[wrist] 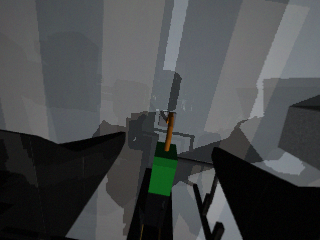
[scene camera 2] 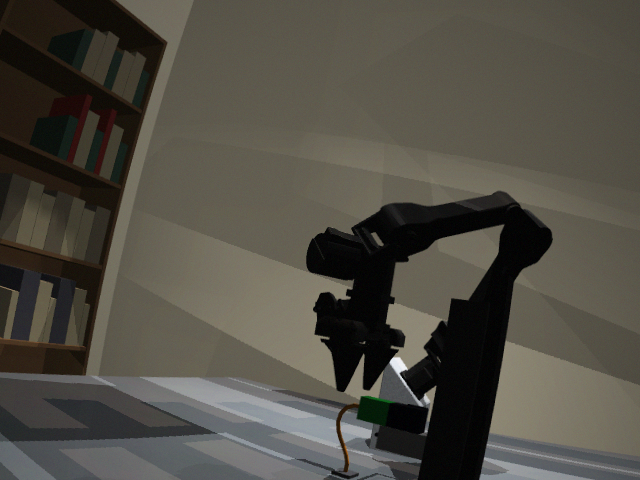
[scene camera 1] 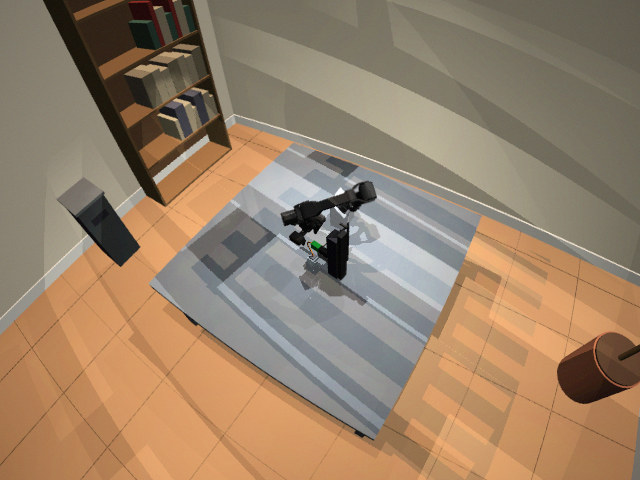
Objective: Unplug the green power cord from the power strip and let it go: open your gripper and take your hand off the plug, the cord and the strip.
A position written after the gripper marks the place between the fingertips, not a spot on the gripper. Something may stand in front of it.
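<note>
A green plug [wrist: 164, 166] is part of the scene. The gripper [scene camera 2: 354, 390], which the wrist camera also shows [wrist: 168, 144], holds nothing and is open.
</note>
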